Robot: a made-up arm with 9 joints. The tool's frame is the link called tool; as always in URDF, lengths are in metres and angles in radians. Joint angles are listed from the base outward.
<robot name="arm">
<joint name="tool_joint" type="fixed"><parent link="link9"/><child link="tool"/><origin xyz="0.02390 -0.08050 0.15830" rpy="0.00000 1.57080 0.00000"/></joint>
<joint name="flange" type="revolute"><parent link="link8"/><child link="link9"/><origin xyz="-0.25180 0.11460 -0.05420" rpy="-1.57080 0.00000 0.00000"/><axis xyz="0 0 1"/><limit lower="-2.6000" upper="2.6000"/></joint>
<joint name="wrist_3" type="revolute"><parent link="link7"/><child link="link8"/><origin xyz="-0.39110 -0.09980 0.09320" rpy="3.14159 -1.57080 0.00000"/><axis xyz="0 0 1"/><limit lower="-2.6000" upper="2.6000"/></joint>
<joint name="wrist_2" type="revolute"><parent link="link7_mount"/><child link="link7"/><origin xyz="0.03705 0.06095 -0.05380" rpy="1.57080 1.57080 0.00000"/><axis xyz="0 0 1"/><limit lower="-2.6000" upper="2.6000"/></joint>
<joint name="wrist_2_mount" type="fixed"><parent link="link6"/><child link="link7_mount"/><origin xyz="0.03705 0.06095 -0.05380"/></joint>
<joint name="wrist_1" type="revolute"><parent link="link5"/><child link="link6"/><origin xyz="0.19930 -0.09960 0.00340" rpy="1.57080 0.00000 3.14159"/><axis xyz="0 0 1"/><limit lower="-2.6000" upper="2.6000"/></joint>
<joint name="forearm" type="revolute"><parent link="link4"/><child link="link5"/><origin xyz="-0.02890 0.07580 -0.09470" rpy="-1.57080 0.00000 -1.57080"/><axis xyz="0 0 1"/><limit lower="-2.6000" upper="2.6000"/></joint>
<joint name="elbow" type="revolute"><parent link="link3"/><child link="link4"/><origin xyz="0.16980 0.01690 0.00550" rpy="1.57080 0.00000 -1.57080"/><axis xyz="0 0 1"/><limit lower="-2.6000" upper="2.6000"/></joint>
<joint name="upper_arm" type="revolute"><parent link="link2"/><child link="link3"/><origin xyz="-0.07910 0.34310 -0.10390" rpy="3.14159 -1.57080 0.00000"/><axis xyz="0 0 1"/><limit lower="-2.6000" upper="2.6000"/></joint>
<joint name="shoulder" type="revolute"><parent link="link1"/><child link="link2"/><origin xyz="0.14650 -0.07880 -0.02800" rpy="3.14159 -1.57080 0.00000"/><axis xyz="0 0 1"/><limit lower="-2.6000" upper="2.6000"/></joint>
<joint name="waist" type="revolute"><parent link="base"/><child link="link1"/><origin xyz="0.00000 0.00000 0.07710" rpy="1.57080 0.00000 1.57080"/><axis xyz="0 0 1"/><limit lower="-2.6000" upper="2.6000"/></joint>
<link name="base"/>
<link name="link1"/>
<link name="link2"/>
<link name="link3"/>
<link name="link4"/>
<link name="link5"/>
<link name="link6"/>
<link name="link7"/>
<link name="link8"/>
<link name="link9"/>
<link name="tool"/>
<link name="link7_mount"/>
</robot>
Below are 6 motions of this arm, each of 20 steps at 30 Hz.
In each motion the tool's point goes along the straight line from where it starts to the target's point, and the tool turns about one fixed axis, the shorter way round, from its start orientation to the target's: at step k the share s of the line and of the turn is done. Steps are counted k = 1, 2, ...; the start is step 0. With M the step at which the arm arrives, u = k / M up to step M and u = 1 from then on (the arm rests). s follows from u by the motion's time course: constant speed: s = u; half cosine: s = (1 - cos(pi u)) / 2; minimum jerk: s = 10 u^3 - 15 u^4 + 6 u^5.
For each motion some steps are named. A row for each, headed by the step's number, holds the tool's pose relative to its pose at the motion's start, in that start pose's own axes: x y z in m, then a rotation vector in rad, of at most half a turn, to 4 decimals.
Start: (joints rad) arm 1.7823 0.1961 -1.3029 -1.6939 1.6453 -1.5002 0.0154 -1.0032 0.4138
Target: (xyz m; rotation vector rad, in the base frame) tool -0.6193 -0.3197 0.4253 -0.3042 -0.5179 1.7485
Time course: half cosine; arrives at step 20
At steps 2, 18, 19, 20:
2: 0.0186 -0.0056 -0.0232 0.0021 -0.0593 0.0196
18: 0.7433 -0.2235 -0.9266 0.0853 -2.3621 0.7794
19: 0.7573 -0.2277 -0.9440 0.0869 -2.4064 0.7940
20: 0.7620 -0.2291 -0.9498 0.0874 -2.4213 0.7990

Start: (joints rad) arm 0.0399 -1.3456 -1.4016 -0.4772 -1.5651 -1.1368 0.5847 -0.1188 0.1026
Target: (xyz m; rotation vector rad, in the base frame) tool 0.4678 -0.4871 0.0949 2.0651 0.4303 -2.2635
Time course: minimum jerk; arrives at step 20
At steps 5, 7, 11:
5: -0.0114 -0.0342 0.0044 -0.0613 -0.0258 0.1309
7: -0.0260 -0.0777 0.0100 -0.1392 -0.0585 0.2973
11: -0.0655 -0.1960 0.0252 -0.3512 -0.1477 0.7499

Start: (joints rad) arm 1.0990 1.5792 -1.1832 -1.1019 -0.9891 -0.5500 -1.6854 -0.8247 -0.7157
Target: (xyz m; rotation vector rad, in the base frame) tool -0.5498 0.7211 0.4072 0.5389 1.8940 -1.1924
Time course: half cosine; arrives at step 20
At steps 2, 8, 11, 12, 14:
2: -0.0089 0.0039 0.0062 0.0199 0.0144 0.0098
8: -0.1262 0.0548 0.0873 0.2807 0.2038 0.1382
11: -0.2113 0.0917 0.1461 0.4698 0.3410 0.2313
12: -0.2392 0.1038 0.1654 0.5318 0.3860 0.2618
14: -0.2901 0.1259 0.2006 0.6450 0.4682 0.3176

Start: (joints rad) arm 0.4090 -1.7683 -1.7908 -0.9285 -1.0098 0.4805 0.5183 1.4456 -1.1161
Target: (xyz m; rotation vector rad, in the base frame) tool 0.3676 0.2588 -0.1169 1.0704 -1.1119 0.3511
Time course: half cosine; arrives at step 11
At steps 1, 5, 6, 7, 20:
1: 0.0023 0.0034 0.0027 0.0046 -0.0002 -0.0022
5: 0.0483 0.0715 0.0572 0.0975 -0.0041 -0.0456
6: 0.0643 0.0952 0.0761 0.1299 -0.0054 -0.0607
7: 0.0796 0.1179 0.0943 0.1609 -0.0067 -0.0752
20: 0.1125 0.1666 0.1333 0.2274 -0.0095 -0.1063

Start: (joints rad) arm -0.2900 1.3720 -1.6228 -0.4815 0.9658 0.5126 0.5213 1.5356 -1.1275
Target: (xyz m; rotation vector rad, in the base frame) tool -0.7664 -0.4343 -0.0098 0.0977 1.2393 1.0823
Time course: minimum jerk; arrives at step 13
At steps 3, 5, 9, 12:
3: 0.0057 -0.0225 0.0017 0.0334 0.0196 0.0514
5: 0.0198 -0.0778 0.0060 0.1154 0.0676 0.1775
9: 0.0563 -0.2209 0.0171 0.3277 0.1919 0.5039
12: 0.0679 -0.2662 0.0206 0.3948 0.2313 0.6071

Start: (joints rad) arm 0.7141 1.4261 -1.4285 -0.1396 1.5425 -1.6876 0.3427 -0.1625 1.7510
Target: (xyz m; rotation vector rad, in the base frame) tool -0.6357 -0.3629 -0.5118 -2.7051 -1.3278 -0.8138
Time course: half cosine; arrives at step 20
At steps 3, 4, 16, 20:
3: -0.0154 0.0036 0.0079 -0.0088 0.0083 0.0206
4: -0.0270 0.0064 0.0138 -0.0155 0.0145 0.0360
16: -0.2555 0.0602 0.1306 -0.1465 0.1377 0.3413
20: -0.2825 0.0665 0.1444 -0.1619 0.1522 0.3774

